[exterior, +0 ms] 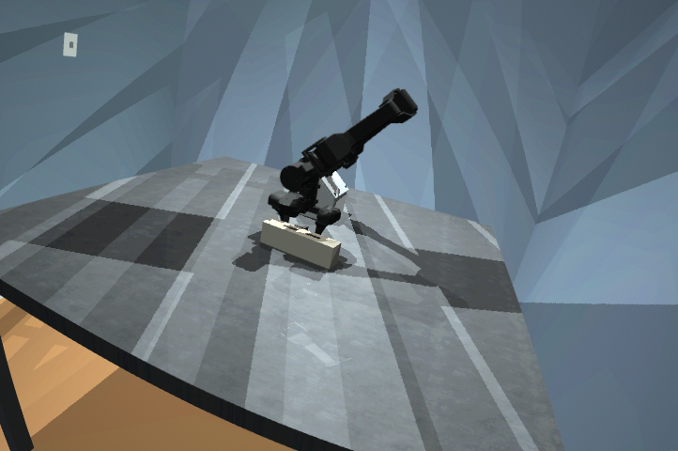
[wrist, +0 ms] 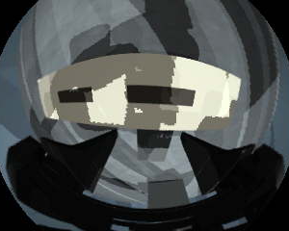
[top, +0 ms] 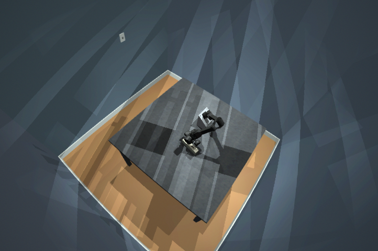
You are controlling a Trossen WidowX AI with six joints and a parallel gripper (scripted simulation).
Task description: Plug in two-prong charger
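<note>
My gripper tip is 2 cm short of the two-prong charger and 1 cm below it.
</note>
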